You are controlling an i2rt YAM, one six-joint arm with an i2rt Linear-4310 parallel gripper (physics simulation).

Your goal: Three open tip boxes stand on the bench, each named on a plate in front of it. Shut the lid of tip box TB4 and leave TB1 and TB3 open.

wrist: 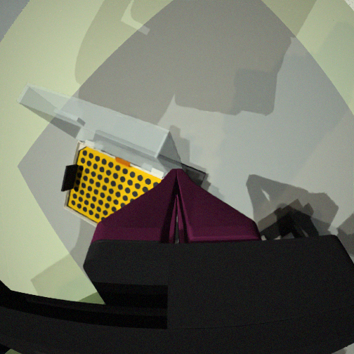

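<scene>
One tip box [110, 182] with a yellow perforated rack shows left of centre. Its clear lid [120, 124] stands open along the far side of the rack, and a black tab [70, 178] sticks out at the box's left end. The box's name plate does not show, so its name cannot be read here. My gripper [176, 177] is shut and empty. Its fingertips appear by the lid's right end and the box's far right corner, and the fingers hide the box's right part; contact cannot be told. Two other tip boxes and their plates do not show.
A dark base edge [198, 171] shows just right of the fingertips. Dark shadows lie on the grey and pale green bench [220, 135], at the top and at the right of the fingers. The black gripper body covers the bottom of the view.
</scene>
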